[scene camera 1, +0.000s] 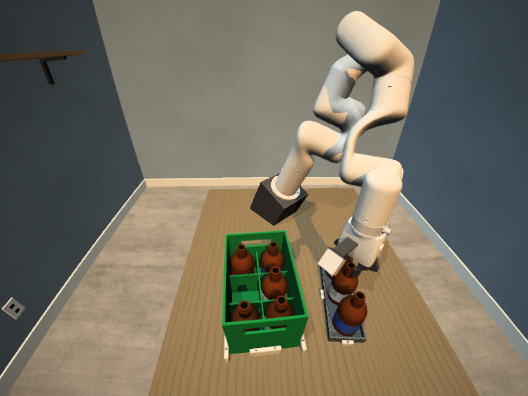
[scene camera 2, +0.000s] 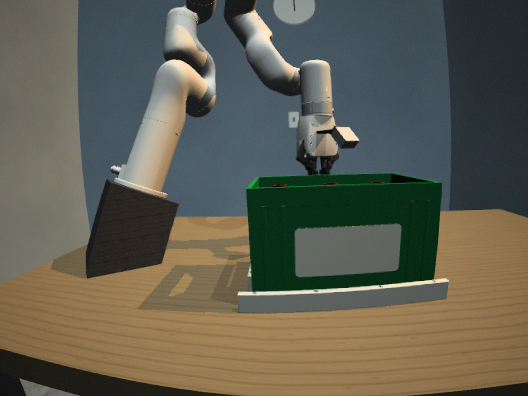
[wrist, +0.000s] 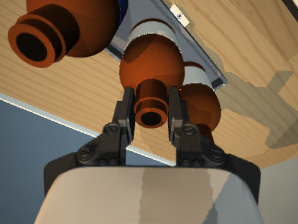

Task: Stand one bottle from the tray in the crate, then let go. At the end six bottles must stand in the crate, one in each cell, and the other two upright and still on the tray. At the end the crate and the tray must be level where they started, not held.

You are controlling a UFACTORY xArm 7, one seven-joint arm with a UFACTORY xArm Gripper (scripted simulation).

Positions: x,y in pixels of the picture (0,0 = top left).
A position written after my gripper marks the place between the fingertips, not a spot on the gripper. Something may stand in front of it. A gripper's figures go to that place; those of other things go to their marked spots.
Scene:
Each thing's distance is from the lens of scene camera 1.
my gripper [scene camera 1: 348,271]: 67 cm
bottle [scene camera 1: 351,312]: 62 cm
bottle [scene camera 1: 341,285]: 67 cm

